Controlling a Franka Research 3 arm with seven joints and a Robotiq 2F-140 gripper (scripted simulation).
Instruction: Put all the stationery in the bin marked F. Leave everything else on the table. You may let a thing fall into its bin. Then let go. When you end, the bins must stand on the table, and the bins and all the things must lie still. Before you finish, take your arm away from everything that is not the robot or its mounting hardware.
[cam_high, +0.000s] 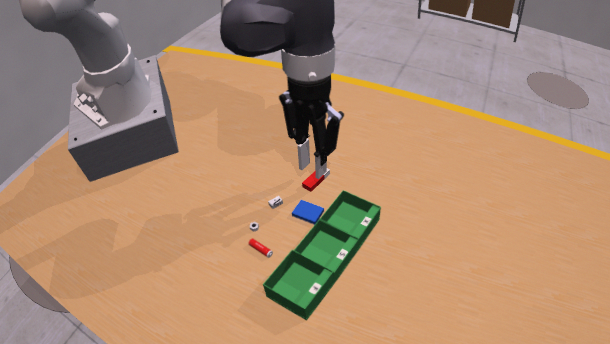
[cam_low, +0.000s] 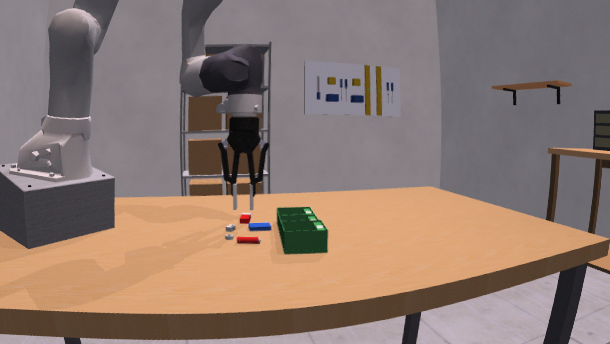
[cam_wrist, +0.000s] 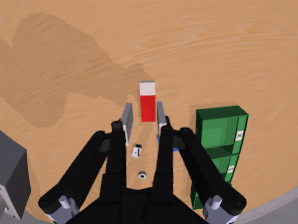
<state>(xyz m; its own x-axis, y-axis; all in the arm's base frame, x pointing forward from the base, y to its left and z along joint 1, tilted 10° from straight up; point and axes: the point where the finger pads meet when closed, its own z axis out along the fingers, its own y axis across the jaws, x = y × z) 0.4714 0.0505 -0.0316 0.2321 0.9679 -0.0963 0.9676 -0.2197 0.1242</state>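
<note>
Now: hand 6 cm above the eraser, 1 cm to the right of it and 1 cm short of it. From my hand the other things lie so: flat blue block (9 cm to the right, 6 cm below, 3 cm ahead); metal nut (16 cm to the right, 6 cm below, 6 cm behind); white sharpener-like piece (8 cm to the right, 6 cm below, 4 cm behind).
</note>
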